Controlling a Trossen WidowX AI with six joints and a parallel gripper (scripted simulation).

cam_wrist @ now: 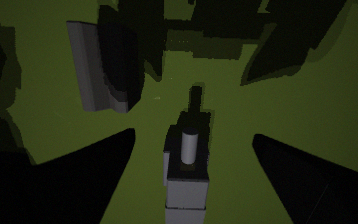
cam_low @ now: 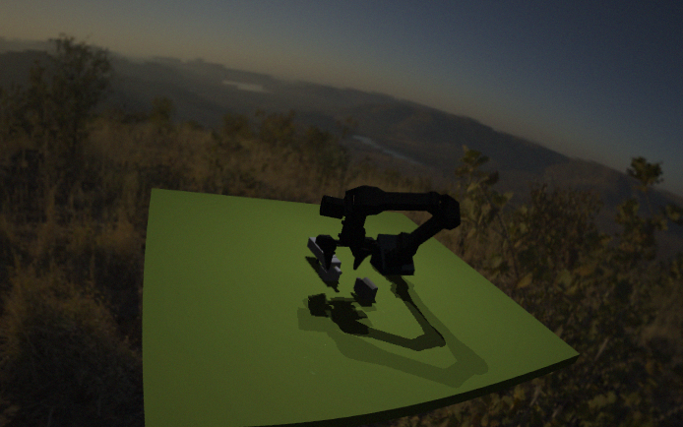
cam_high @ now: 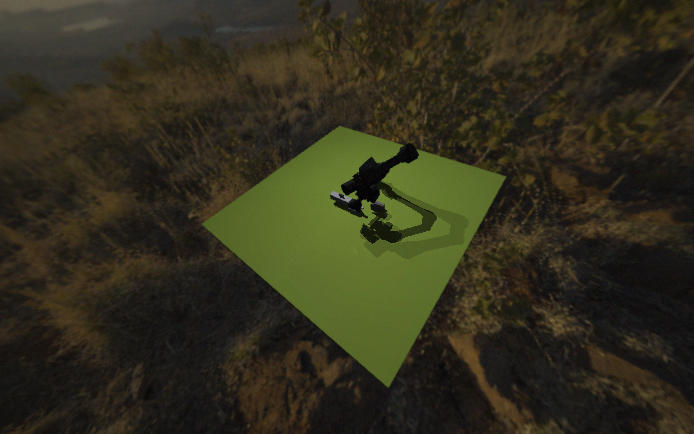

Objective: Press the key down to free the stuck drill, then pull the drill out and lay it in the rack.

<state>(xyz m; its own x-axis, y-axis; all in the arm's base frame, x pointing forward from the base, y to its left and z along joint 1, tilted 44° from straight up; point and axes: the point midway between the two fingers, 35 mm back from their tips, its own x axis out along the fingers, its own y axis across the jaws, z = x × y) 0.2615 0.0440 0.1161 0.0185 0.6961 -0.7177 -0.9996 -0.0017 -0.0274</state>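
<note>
My gripper tip is now 70 mm to the left of the drill and 10 mm above it. From my gripper tip the other things lie so: dark key: 150 mm to the right, 10 mm below; pale grey block: 130 mm to the right, 20 mm below; dark grey rack: 80 mm behind, 40 mm to the left, 40 mm below.
</note>
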